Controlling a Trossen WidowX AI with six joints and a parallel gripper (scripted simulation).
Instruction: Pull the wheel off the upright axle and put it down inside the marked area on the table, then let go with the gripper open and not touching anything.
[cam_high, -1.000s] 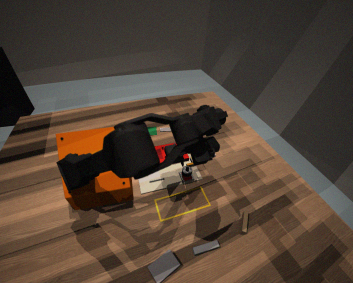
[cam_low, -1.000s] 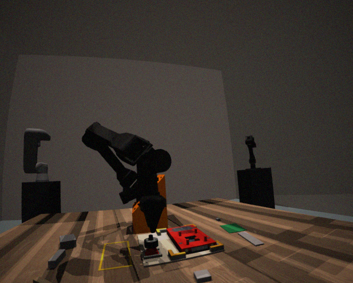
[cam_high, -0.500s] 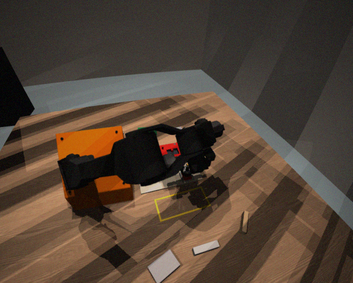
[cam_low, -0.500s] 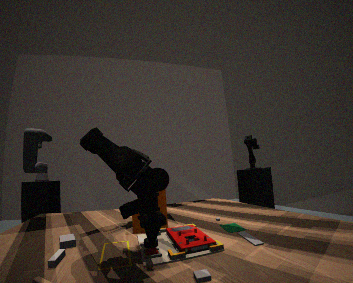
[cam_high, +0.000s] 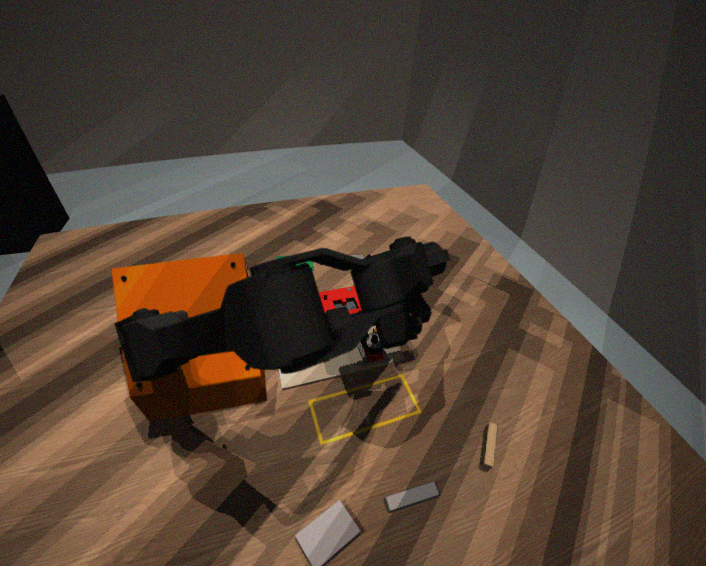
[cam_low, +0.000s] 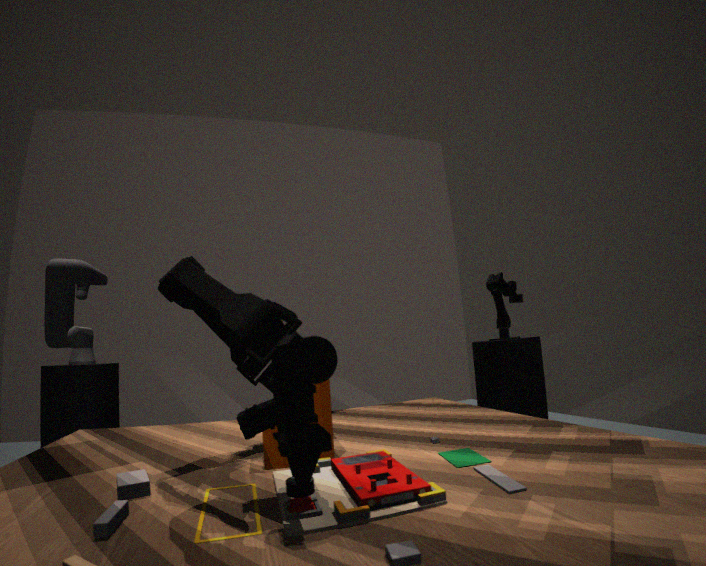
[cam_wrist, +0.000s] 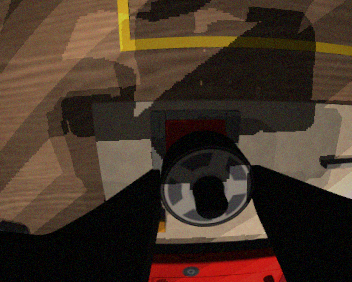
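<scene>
The wheel lies right at my gripper tip. From my gripper tip the other things lie so: wooden stick 14 cm ahead, 23 cm to the right, 3 cm below; then upright axle right at my gripper tip; then green tile 12 cm behind, 32 cm to the left, 4 cm below.
</scene>
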